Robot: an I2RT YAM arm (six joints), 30 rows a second.
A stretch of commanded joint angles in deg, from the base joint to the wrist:
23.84 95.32 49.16 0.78 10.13 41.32
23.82 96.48 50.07 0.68 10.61 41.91
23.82 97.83 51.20 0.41 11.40 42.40
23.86 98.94 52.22 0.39 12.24 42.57
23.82 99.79 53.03 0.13 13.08 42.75
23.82 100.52 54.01 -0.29 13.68 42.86
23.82 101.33 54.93 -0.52 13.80 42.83
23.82 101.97 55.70 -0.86 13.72 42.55
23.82 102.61 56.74 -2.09 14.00 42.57
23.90 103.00 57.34 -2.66 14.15 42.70
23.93 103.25 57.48 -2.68 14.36 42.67
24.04 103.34 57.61 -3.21 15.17 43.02
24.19 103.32 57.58 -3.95 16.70 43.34
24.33 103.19 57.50 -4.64 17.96 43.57
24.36 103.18 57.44 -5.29 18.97 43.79
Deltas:
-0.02 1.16 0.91 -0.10 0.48 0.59
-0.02 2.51 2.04 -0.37 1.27 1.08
0.02 3.62 3.06 -0.39 2.11 1.25
-0.02 4.47 3.87 -0.65 2.95 1.43
-0.02 5.20 4.85 -1.07 3.55 1.54
-0.02 6.01 5.77 -1.30 3.67 1.51
-0.02 6.65 6.54 -1.64 3.59 1.23
-0.02 7.29 7.58 -2.87 3.87 1.25
0.06 7.68 8.18 -3.44 4.02 1.38
0.09 7.93 8.32 -3.46 4.23 1.35
0.20 8.02 8.45 -3.99 5.04 1.70
0.35 8.00 8.42 -4.73 6.57 2.02
0.49 7.87 8.34 -5.42 7.83 2.25
0.52 7.86 8.28 -6.07 8.84 2.47

